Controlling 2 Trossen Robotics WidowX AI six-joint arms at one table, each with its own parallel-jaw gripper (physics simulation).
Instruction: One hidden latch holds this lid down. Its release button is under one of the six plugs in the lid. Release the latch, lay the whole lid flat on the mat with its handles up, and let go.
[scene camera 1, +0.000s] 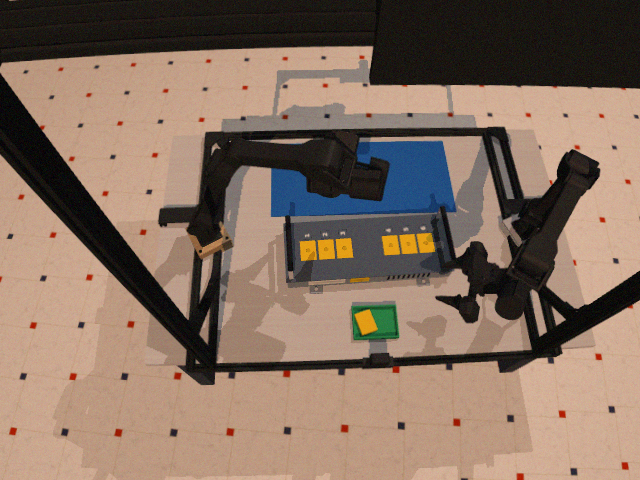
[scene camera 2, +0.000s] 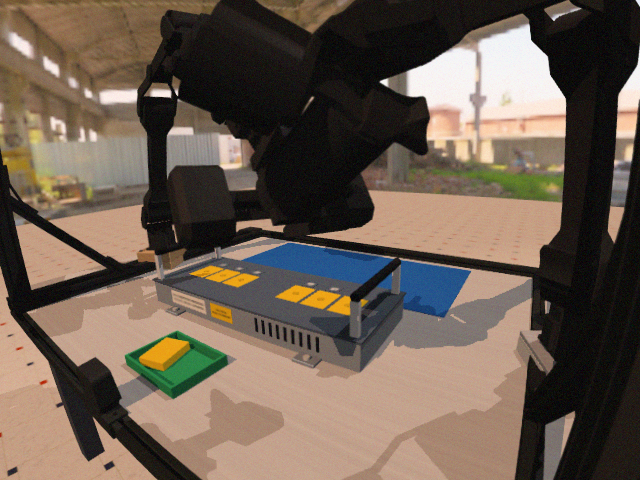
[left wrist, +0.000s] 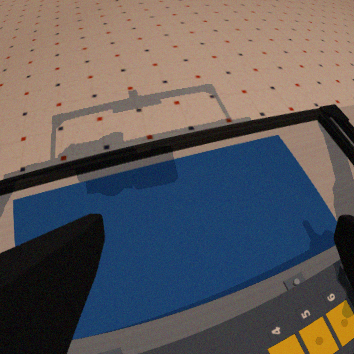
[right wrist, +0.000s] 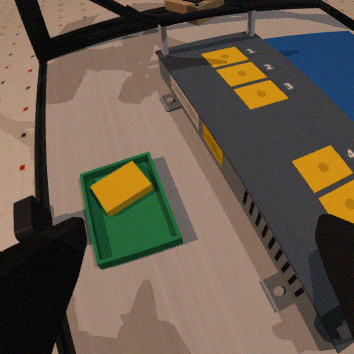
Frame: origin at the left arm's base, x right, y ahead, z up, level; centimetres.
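Seen in the pictures: left gripper, between the fingertips: (left wrist: 225, 229); right gripper, between the fingertips: (scene camera 1: 438, 281) (scene camera 2: 250, 238) (right wrist: 203, 229); left arm's base, origin of its link: (scene camera 1: 207, 233); right arm's base, origin of its link: (scene camera 1: 525, 227).
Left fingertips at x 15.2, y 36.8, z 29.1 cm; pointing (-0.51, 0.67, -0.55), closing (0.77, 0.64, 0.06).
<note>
Offsets run from my left fingertips to a thing's top centre. "spot": to the spot under its first point. Level surfaces: height alone.
The dark grey lid (scene camera 1: 367, 253) (scene camera 2: 268, 289) (left wrist: 240, 320) (right wrist: 280, 130) lies flat on its box, with an upright handle @[spot: dz -22.7, dx +2.6, dy -20.0 cm] (scene camera 1: 289, 245) at its left end and another handle @[spot: dz -23.1, dx +21.8, dy +17.5 cm] (scene camera 1: 446, 237) (scene camera 2: 376, 279) at its right end. Yellow plugs numbered 1 to 6 sit in it, including plug 1 @[dz -28.8, dx +3.8, dy -15.1 cm] (scene camera 1: 308, 250) (right wrist: 225, 57), plug 3 @[dz -28.8, dx +8.3, dy -6.2 cm] (scene camera 1: 344, 248) (right wrist: 261, 94) and plug 4 @[dz -28.8, dx +14.1, dy +5.5 cm] (scene camera 1: 390, 244) (right wrist: 323, 168). No button or latch shows. My left gripper (left wrist: 225, 229) is open and empty, high over the blue mat @[dz -33.6 cm] (scene camera 1: 413, 170) (scene camera 2: 439, 284) (left wrist: 200, 225). My right gripper (scene camera 1: 442, 280) (right wrist: 203, 229) is open and empty, raised near the lid's front right corner.
A green tray @[dz -32.1, dx +29.5, dy -9.6 cm] (scene camera 1: 396, 322) (scene camera 2: 199, 374) (right wrist: 175, 241) holding a loose yellow block @[dz -32.1, dx +28.3, dy -11.7 cm] (scene camera 1: 366, 322) (scene camera 2: 164, 353) (right wrist: 121, 188) stands in front of the box. Small bolted tabs (scene camera 1: 315, 289) (right wrist: 279, 291) stick out at the box's base. A black frame (scene camera 1: 289, 365) borders the table.
</note>
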